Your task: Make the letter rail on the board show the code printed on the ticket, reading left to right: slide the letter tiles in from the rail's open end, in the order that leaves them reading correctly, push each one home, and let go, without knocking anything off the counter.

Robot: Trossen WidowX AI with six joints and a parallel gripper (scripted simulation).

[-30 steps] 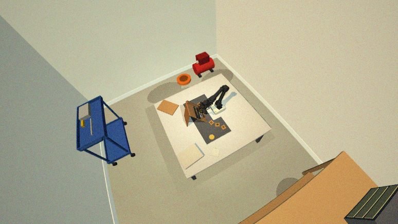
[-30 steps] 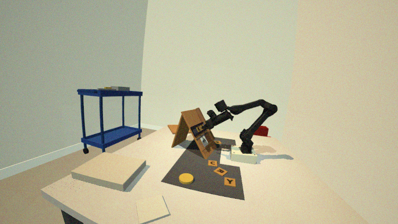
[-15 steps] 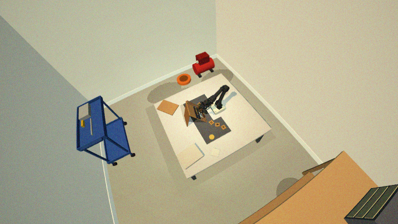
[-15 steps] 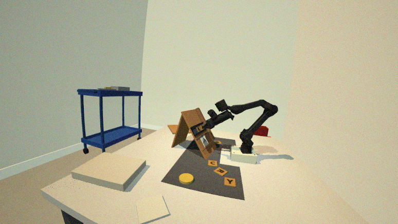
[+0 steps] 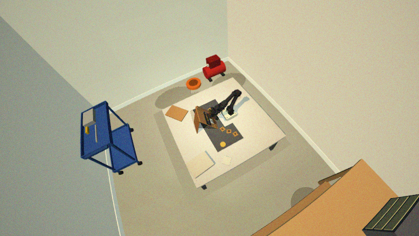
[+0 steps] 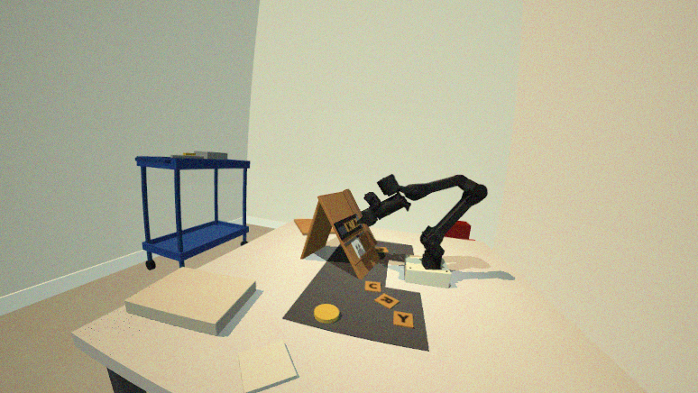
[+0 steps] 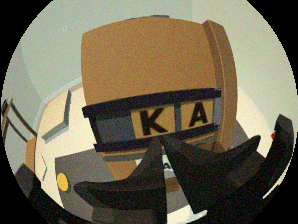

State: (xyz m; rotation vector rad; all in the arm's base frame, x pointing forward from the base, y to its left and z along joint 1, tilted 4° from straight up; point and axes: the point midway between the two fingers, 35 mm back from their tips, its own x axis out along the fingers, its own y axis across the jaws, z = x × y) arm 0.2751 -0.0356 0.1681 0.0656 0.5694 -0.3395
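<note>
Right now the white ticket is 10 cm below my gripper tip and 1 cm behind it. From my gripper tip the other things lie so: pale pad (53 cm to the left, 19 cm below, 15 cm ahead); then yellow disc (34 cm to the left, 18 cm below, 5 cm ahead); then dark mat (19 cm below, 11 cm behind, 2 cm to the left).
</note>
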